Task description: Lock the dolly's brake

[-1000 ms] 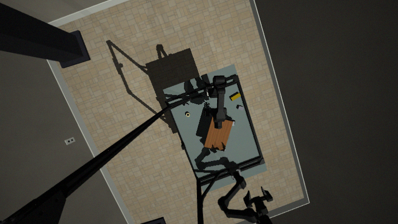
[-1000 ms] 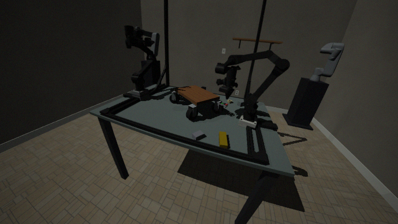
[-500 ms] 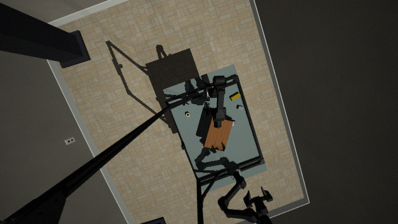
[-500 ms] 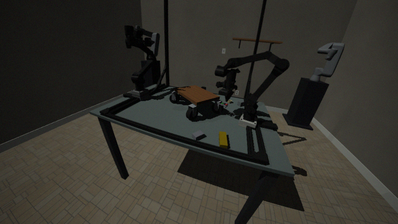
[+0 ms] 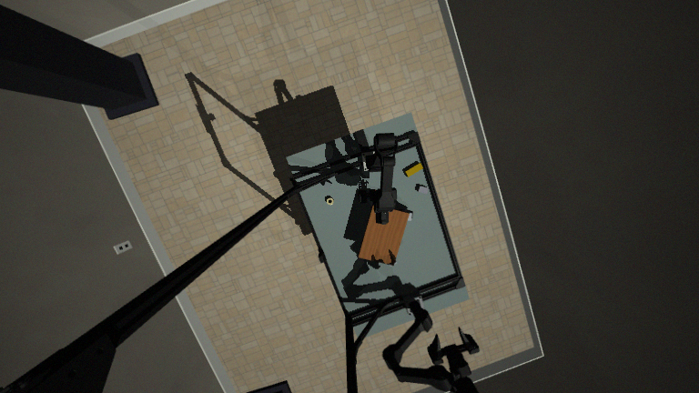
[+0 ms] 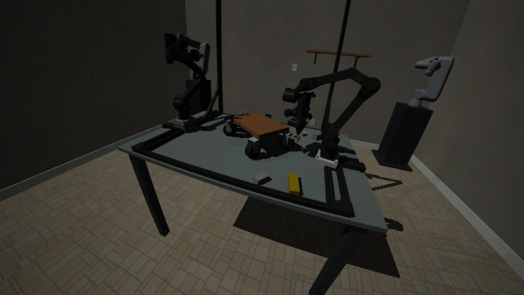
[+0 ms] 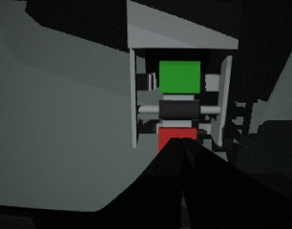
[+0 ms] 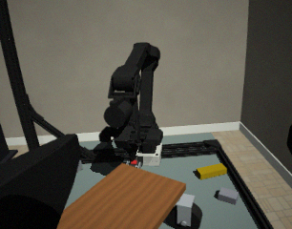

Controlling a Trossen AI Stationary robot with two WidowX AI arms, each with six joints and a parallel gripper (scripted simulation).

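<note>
Right now my left hand is 50 mm above the brake pedal and 10 mm to the left of it. Also, from my left hand: grey block: 280 mm ahead, 120 mm below, 90 mm to the right; then yellow block: 260 mm ahead, 120 mm below, 40 mm to the left.
</note>
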